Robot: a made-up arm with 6 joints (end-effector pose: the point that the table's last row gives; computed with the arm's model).
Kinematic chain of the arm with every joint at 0, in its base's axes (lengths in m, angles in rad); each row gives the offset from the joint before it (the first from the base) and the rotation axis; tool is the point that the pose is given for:
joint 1: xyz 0 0 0.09 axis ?
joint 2: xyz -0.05 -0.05 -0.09 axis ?
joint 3: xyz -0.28 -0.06 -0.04 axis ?
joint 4: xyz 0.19 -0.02 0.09 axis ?
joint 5: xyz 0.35 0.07 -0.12 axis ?
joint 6: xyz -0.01 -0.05 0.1 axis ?
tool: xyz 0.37 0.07 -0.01
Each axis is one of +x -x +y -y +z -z.
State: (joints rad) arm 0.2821 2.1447 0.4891 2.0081 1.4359 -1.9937
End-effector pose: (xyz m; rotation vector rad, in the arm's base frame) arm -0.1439 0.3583 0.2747 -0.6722 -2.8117 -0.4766
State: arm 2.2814 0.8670 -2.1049 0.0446 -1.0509 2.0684
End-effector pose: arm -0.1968 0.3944 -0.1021 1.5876 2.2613 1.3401
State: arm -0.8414 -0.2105 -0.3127 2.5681 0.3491 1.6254
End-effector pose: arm -0.2078 -0.5602 0.0615 -0.0518 -0.6417 -1.3015
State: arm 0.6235 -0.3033 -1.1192 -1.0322 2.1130 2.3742
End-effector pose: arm -0.2301 0.0473 0.0146 -1.4667 -1.1506 1.4803
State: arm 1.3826 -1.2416 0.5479 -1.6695 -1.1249 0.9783
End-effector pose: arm -0.3290 -0.5763 -0.0422 0.2614 -0.2113 -1.4881
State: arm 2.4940 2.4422 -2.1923 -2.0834 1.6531 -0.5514
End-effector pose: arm -0.4859 -0.4575 -0.1751 0.7533 -0.2463 -2.4651
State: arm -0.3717 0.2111 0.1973 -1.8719 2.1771 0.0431
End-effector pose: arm -0.1036 -0.8712 -0.1529 1.5246 -1.4131 -1.0854
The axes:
joint 1: -z
joint 2: +y
joint 3: +x
joint 4: +z
joint 5: +x
joint 6: +z

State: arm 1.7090 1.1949 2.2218 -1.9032 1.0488 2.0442
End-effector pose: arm -0.1462 0.3651 -0.0972 -0.8877 0.5763 2.6738
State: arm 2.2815 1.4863 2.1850 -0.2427 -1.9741 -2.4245
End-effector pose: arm -0.3181 0.3229 -0.0825 -0.1542 -1.8341 1.0866
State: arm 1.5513 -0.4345 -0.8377 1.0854 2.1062 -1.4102
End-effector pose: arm -0.0950 -0.1974 -0.6414 1.3989 0.8757 -2.1108
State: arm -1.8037 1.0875 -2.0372 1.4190 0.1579 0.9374
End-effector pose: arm 0.4110 -0.6307 0.0519 1.5238 -1.1991 -0.4630
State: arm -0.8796 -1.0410 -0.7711 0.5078 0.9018 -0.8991
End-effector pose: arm 0.4222 0.2504 0.3326 0.4691 -0.4565 0.3446
